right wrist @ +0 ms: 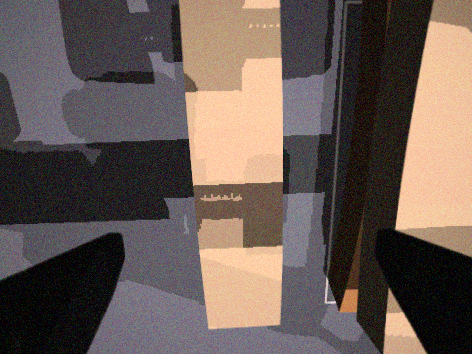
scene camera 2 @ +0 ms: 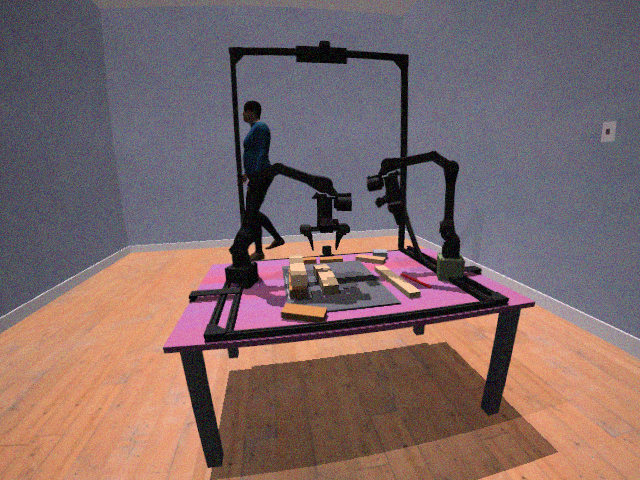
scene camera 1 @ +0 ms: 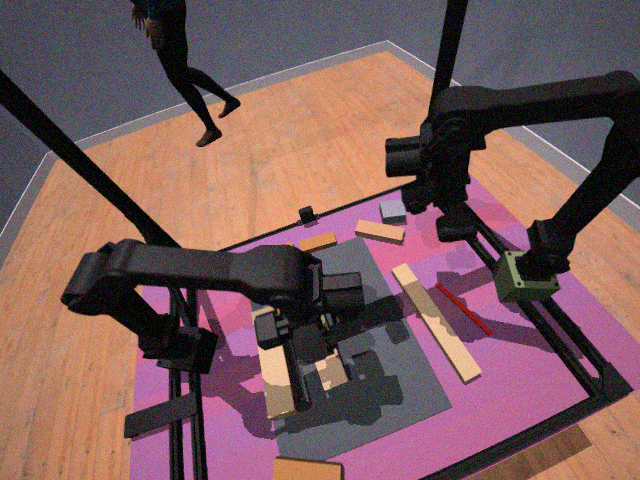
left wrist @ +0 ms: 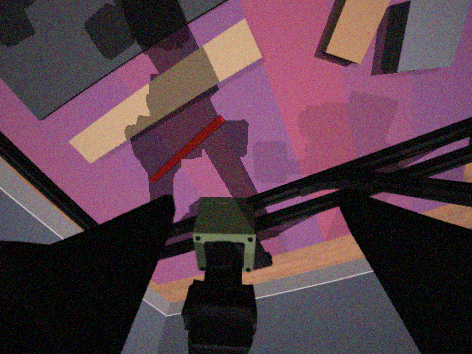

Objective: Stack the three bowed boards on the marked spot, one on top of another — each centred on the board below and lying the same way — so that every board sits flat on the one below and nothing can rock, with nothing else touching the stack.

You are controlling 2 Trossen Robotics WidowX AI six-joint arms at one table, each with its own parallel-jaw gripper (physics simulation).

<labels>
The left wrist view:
my left gripper
red stick: on the table
grey cube: on the table
long pale plank: on the table
marked spot
</labels>
